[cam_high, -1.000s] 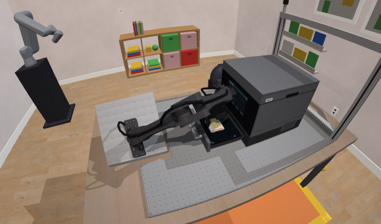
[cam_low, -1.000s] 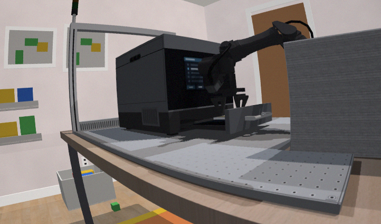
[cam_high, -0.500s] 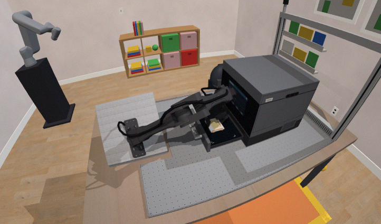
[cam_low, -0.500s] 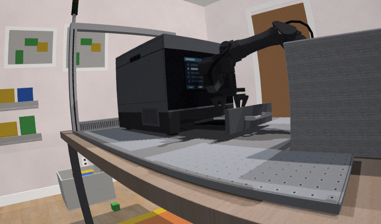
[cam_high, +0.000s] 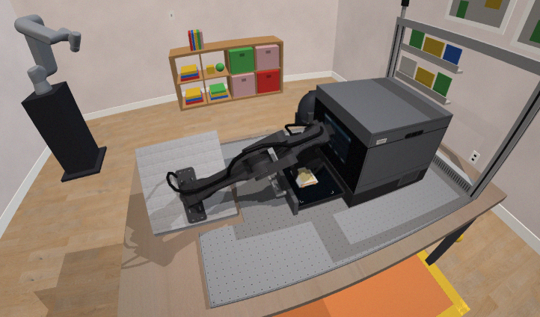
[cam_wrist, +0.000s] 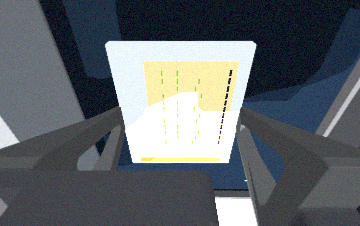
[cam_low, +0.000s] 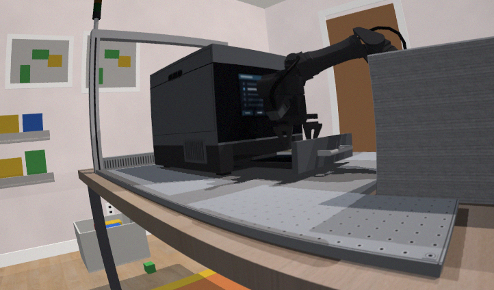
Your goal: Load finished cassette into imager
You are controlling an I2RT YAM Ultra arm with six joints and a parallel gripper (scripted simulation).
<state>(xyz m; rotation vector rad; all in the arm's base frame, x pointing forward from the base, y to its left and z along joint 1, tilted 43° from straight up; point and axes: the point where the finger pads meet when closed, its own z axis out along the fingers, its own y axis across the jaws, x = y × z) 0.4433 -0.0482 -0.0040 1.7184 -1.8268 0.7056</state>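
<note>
Right now my hand is 20 mm short of the drawer and 20 mm above it. Also, from my hand: metal frame post 740 mm ahead, 340 mm to the left, 220 mm above; finished cassette right at my hand.
</note>
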